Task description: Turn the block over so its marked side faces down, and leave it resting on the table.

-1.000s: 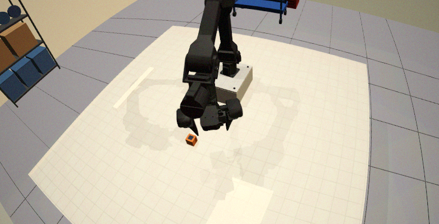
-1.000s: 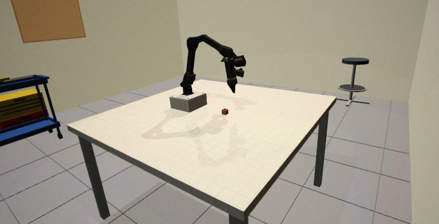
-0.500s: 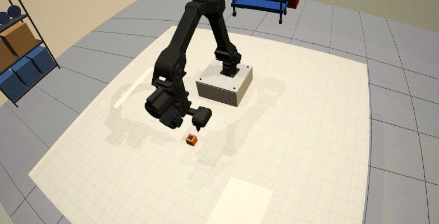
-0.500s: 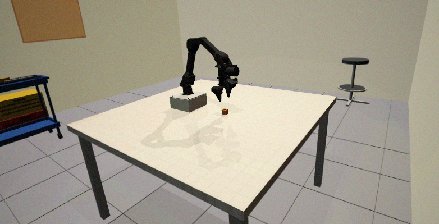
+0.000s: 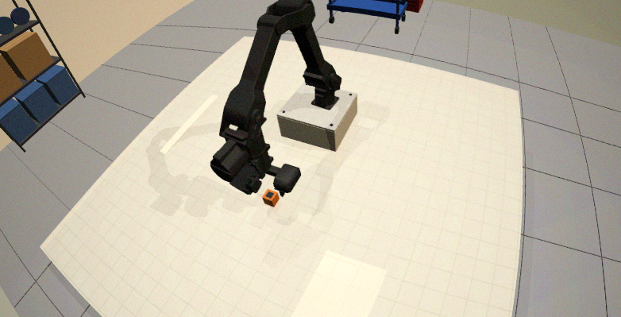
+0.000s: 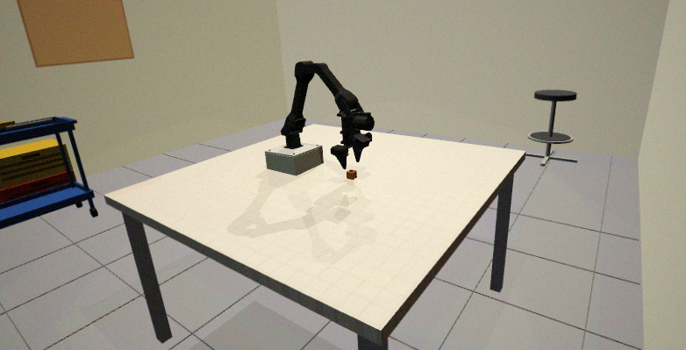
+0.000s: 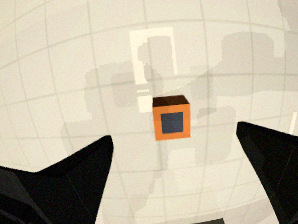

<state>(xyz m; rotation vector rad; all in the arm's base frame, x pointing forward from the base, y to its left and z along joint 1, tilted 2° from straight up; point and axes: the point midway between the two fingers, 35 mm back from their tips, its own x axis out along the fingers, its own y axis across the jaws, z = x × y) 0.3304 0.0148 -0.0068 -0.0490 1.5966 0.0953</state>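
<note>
My gripper tip is now 3 cm above the orange block.
</note>
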